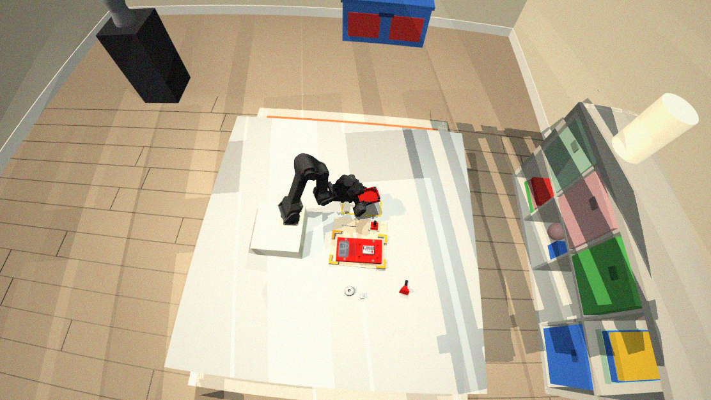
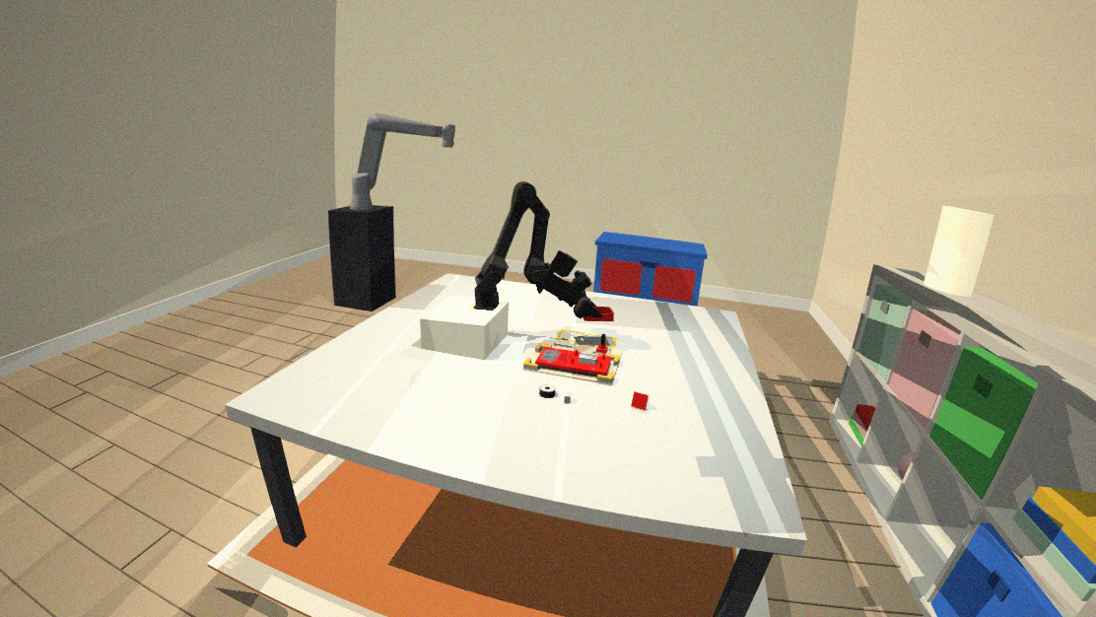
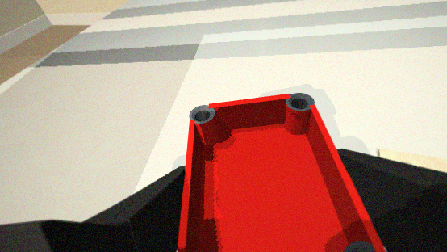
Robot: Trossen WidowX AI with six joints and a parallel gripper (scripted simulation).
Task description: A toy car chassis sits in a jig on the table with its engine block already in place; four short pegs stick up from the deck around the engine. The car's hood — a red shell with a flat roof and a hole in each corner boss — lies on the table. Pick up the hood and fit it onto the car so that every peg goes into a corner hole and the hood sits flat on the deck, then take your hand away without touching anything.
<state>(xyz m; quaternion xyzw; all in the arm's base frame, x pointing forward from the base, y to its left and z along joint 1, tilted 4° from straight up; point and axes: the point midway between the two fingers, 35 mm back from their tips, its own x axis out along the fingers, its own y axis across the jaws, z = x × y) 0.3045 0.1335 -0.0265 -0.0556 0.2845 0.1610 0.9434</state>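
Right now my gripper tip is 1 cm past the red hood and 1 cm above it. Also, from my gripper tip: grey engine block: 1 cm ahead, 24 cm to the right, 6 cm below.
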